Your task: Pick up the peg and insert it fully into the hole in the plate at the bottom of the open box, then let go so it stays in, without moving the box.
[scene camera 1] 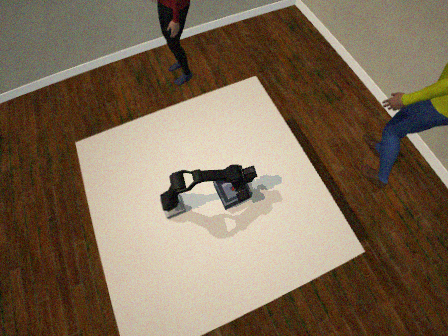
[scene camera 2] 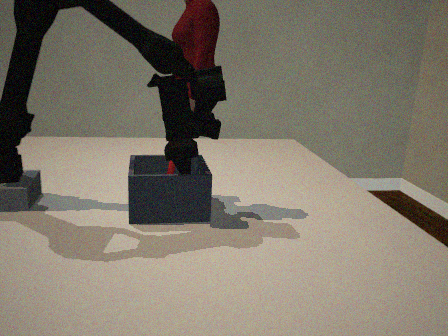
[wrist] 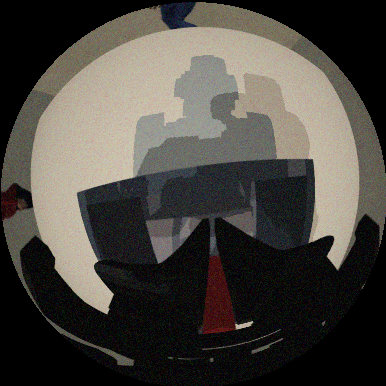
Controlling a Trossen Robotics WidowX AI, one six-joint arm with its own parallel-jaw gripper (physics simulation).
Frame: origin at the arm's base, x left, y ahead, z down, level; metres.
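Seen in the pictures: gripper, fingertip midpoint: [scene camera 1: 239, 186] [wrist: 210, 223]; arm's base at its link origin: [scene camera 1: 170, 203] [scene camera 2: 3, 177].
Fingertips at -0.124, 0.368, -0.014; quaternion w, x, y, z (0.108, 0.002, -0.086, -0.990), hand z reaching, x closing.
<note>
Offsets run from my fingertips to a thing's middle, as dx, dy, dz. Level surfaces: height alone.
The open dark blue-grey box @[+0.014, -0.038, +0.017] [scene camera 1: 228, 204] [scene camera 2: 170, 200] [wrist: 225, 172] stands on the white surface. My gripper [scene camera 2: 184, 171] [wrist: 210, 223] points down into it, with its fingertips below the rim. The fingers are nearly together, shut on the red peg @[+0.006, -0.032, -0.035] [scene camera 1: 233, 189] [scene camera 2: 171, 167] [wrist: 218, 300]. In the wrist view the peg lies behind the narrow gap between the fingers; in scene camera 2 it shows beside the finger, slightly tilted. Its lower end is hidden. Part of the plate @[+0.014, -0.038, +0.031] [wrist: 186, 234] shows on the box bottom; its hole is hidden by the fingers.
The box walls stand close around the fingers. The arm's base [scene camera 1: 175, 210] [scene camera 2: 17, 196] stands to the left of the box on the white surface @[dz +0.066] [scene camera 1: 175, 280] [scene camera 2: 250, 290]. A person in red [scene camera 1: 172, 30] [scene camera 2: 202, 35] and another in yellow [scene camera 1: 425, 95] stand beyond its edges.
</note>
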